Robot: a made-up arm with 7 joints. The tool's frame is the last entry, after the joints. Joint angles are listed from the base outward.
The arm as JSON. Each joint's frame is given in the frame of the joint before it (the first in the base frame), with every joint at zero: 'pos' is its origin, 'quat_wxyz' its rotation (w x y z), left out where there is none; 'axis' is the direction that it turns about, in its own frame. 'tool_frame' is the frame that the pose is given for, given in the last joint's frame.
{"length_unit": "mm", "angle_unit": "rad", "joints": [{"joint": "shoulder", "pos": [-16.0, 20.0, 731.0], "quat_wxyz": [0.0, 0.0, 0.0, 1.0], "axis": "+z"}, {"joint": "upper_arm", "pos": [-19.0, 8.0, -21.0], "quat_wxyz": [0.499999, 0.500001, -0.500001, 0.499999], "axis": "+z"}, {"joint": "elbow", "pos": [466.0, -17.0, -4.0], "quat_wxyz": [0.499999, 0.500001, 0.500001, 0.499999], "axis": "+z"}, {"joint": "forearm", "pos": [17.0, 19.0, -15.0], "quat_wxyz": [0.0, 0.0, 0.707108, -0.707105], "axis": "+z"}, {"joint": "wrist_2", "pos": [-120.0, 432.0, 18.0], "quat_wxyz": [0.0, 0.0, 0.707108, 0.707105], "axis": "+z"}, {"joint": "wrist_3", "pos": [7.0, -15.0, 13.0], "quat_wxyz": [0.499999, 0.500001, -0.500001, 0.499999], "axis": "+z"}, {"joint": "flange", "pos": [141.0, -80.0, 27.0], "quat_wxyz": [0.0, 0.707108, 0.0, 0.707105], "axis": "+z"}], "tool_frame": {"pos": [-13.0, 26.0, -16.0], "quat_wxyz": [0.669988, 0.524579, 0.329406, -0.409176]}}
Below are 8 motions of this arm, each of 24 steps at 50 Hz.
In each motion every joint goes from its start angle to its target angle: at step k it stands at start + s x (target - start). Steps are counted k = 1, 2, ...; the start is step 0. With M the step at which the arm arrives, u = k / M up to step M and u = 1 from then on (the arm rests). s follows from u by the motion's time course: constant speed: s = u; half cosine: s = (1 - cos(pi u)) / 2; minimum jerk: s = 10 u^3 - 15 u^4 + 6 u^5.
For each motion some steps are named. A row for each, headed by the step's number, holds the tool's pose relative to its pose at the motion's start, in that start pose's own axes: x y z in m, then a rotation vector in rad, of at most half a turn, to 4 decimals.
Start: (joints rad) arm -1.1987 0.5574 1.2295 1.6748 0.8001 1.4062 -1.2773
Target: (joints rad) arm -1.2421 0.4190 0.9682 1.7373 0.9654 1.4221 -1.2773
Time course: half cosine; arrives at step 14
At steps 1, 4, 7, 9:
1: 0.0012 -0.0007 -0.0003 -0.0009 -0.0007 0.0036
4: 0.0193 -0.0105 -0.0044 -0.0123 -0.0109 0.0537
7: 0.0542 -0.0243 -0.0132 -0.0280 -0.0329 0.1431
9: 0.0803 -0.0310 -0.0203 -0.0354 -0.0509 0.2055

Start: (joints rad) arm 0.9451 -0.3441 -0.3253 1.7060 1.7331 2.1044 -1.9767
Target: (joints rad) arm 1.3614 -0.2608 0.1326 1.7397 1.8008 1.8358 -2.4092
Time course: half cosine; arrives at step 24
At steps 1, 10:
1: -0.0010 0.0000 0.0007 0.0001 -0.0026 -0.0019
10: -0.0897 0.0142 0.0499 0.0022 -0.2367 -0.1430

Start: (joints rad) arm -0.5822 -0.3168 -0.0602 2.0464 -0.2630 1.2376 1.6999
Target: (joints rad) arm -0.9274 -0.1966 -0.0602 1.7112 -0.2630 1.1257 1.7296
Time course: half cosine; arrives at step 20
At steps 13, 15, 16, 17, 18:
13: -0.1962 0.0450 -0.0042 -0.1064 -0.1966 0.2635
15: -0.2318 0.0465 -0.0130 -0.1284 -0.2256 0.3117
16: -0.2460 0.0465 -0.0172 -0.1376 -0.2368 0.3312
17: -0.2575 0.0463 -0.0207 -0.1450 -0.2456 0.3471
18: -0.2658 0.0459 -0.0235 -0.1506 -0.2519 0.3587

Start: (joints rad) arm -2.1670 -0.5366 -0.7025 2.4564 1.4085 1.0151 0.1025
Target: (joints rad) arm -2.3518 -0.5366 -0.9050 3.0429 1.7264 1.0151 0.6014
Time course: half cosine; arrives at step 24
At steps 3, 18, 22, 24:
3: 0.0118 0.0103 0.0020 -0.0057 -0.0068 -0.0131
18: 0.2324 0.1994 0.1702 -0.0011 -0.0073 -0.2751
22: 0.2577 0.2199 0.2162 0.0201 0.0162 -0.3033
24: 0.2608 0.2223 0.2225 0.0233 0.0197 -0.3066

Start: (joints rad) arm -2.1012 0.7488 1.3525 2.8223 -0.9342 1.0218 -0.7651
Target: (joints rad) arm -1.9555 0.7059 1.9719 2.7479 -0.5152 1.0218 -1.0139
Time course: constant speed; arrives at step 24
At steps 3, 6, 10, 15, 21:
3: 0.0096 0.0139 -0.0270 -0.0716 -0.0826 -0.0828
6: 0.0212 0.0257 -0.0539 -0.1429 -0.1671 -0.1646
10: 0.0396 0.0382 -0.0888 -0.2378 -0.2821 -0.2717
15: 0.0665 0.0480 -0.1302 -0.3571 -0.4293 -0.4021
21: 0.1031 0.0513 -0.1748 -0.5027 -0.6097 -0.5527

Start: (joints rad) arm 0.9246 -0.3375 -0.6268 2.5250 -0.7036 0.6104 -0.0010
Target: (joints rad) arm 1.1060 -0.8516 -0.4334 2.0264 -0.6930 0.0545 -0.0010
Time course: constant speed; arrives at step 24
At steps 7, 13, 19, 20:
7: -0.0059 -0.0746 0.0153 -0.1816 -0.0522 -0.0564
13: -0.0031 -0.1365 0.0336 -0.3446 -0.1048 -0.0959
19: 0.0067 -0.1969 0.0564 -0.5129 -0.1643 -0.1257
20: 0.0090 -0.2068 0.0606 -0.5414 -0.1749 -0.1297

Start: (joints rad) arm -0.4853 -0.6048 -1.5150 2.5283 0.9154 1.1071 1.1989
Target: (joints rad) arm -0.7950 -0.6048 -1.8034 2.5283 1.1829 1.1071 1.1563
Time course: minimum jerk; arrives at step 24
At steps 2, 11, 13, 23, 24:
2: 0.0010 -0.0001 -0.0001 -0.0006 -0.0014 -0.0014
11: 0.0890 -0.0151 -0.0051 -0.0438 -0.1145 -0.1209
13: 0.1227 -0.0231 -0.0034 -0.0576 -0.1565 -0.1679
23: 0.2146 -0.0517 0.0114 -0.0880 -0.2703 -0.3011
24: 0.2148 -0.0518 0.0114 -0.0881 -0.2705 -0.3014

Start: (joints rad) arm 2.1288 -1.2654 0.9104 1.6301 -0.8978 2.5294 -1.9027
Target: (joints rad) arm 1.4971 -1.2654 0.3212 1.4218 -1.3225 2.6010 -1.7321
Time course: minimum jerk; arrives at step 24
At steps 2, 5, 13, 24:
2: -0.0010 -0.0014 0.0004 -0.0045 0.0032 -0.0050
5: -0.0125 -0.0169 0.0051 -0.0571 0.0414 -0.0630
13: -0.1082 -0.0869 0.0622 -0.4806 0.4178 -0.5536
24: -0.1509 -0.0725 0.1094 -0.7846 0.7722 -0.9459

